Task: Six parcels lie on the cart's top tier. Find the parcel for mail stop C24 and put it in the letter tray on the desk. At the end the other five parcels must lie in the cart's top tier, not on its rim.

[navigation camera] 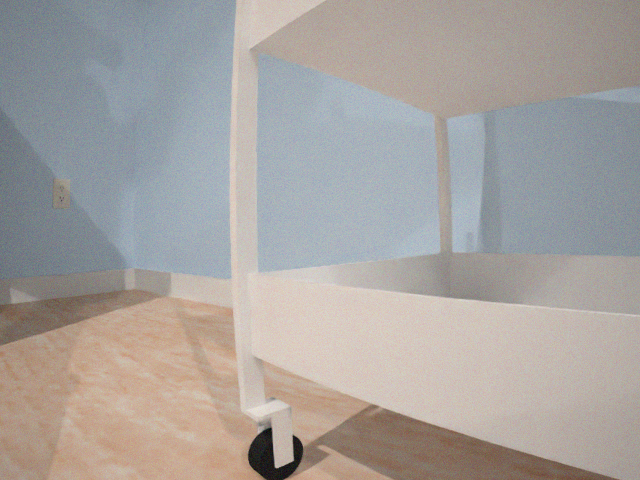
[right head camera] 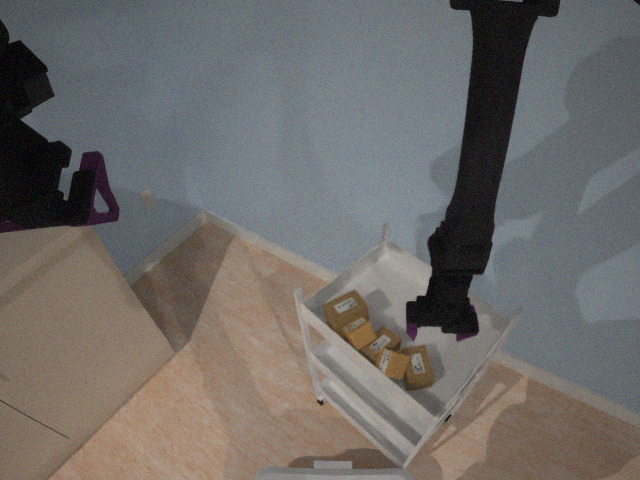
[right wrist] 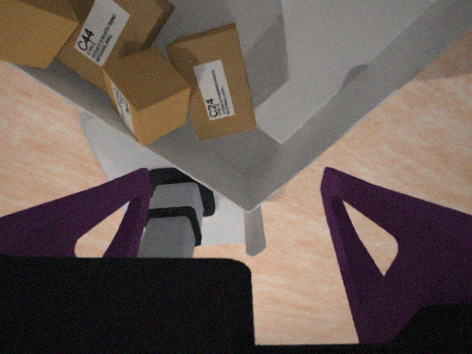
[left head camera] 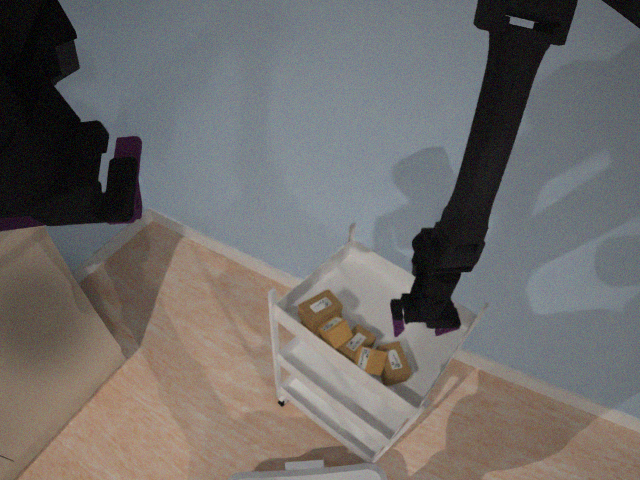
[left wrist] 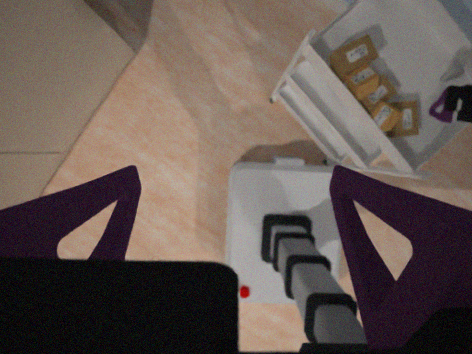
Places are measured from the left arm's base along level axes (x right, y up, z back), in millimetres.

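Pixels of known places: left gripper, fingertip midpoint: [right head camera: 81, 218] [left head camera: 92, 214] [left wrist: 235, 176]; right gripper, fingertip midpoint: [right head camera: 435, 338] [right wrist: 236, 178] [left head camera: 415, 334] [left wrist: 449, 114].
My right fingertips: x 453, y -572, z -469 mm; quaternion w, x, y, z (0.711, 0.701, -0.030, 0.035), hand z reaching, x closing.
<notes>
Ahead of a thing's pixels: the offset from my right fingertips to its top centre.
The brown C24 parcel {dz -7, dx -17, dy -125 mm} [left head camera: 395, 367] [right head camera: 419, 379] [left wrist: 407, 127] [right wrist: 237, 80] lies in the cart's top tier near a corner; its label reads clearly in the right wrist view. The C44 parcel {dz -64, dx -101, dy -125 mm} [right wrist: 142, 12] and a smaller parcel {dz -8, dx -78, dy -77 mm} [right wrist: 160, 85] lie beside it, the smaller one against C24. A large parcel {dz -144, dx -183, dy -75 mm} [left head camera: 307, 312] [right head camera: 333, 314] lies at the other end of the row. My right gripper [left head camera: 422, 330] [right head camera: 439, 334] [right wrist: 236, 178] is open and empty above the tier, apart from the parcels. My left gripper [left wrist: 235, 176] is open and empty, away from the cart. The letter tray does not show.
The white cart [left head camera: 275, 335] [right head camera: 306, 335] [left wrist: 345, 100] [navigation camera: 245, 206] has raised tier walls and corner posts. A beige surface [left head camera: 46, 335] [right head camera: 77, 310] [left wrist: 50, 75] is at the left. My pale base [left wrist: 250, 190] is close to the cart. A blue wall [navigation camera: 336, 180] stands behind it.
</notes>
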